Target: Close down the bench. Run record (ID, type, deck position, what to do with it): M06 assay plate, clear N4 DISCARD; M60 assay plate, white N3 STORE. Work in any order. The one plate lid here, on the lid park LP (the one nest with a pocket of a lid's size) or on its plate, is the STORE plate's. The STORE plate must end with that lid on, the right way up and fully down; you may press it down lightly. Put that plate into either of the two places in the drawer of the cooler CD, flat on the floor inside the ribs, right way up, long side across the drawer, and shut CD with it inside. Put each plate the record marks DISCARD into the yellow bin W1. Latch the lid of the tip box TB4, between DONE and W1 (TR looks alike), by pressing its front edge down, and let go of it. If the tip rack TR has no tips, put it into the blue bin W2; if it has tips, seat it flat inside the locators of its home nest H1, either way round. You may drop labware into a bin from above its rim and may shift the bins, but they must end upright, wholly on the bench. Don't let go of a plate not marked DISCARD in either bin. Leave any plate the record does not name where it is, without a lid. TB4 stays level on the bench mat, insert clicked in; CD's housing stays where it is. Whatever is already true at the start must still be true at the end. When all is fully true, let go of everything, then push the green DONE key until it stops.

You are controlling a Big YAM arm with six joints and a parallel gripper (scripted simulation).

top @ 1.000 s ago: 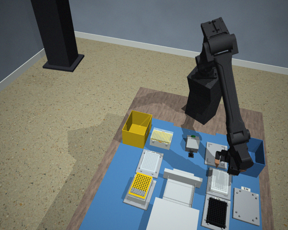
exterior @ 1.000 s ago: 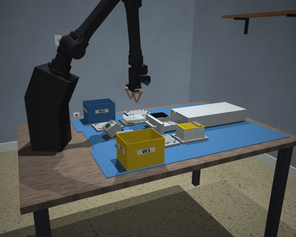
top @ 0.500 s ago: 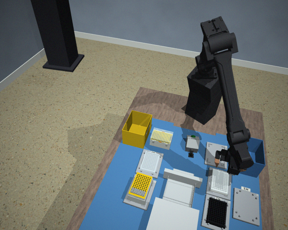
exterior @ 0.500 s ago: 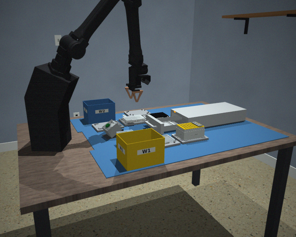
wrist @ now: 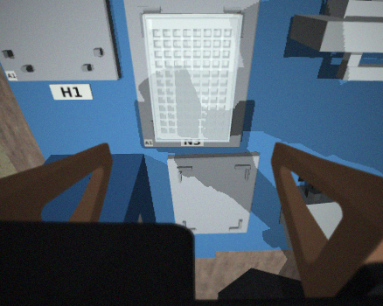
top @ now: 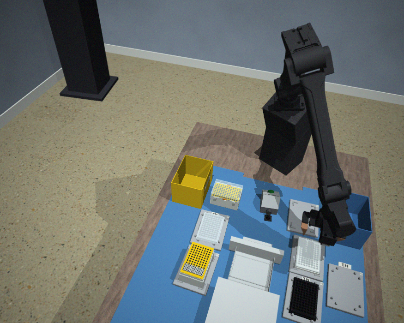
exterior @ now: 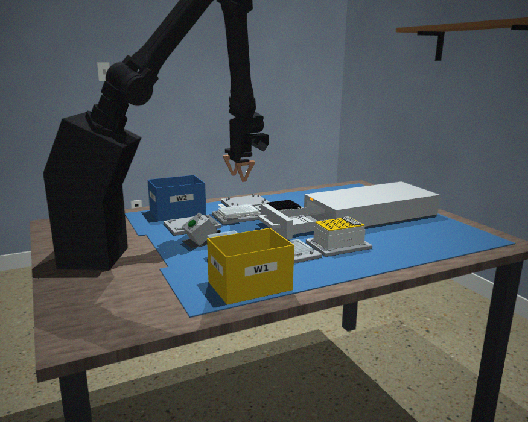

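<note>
My gripper is now 120 mm above the clear plate lid. The rest, counted from my hand: white assay plate: 130 mm below; nest N3: 140 mm below; black plate: 160 mm ahead, 130 mm below, 20 mm to the right.
</note>
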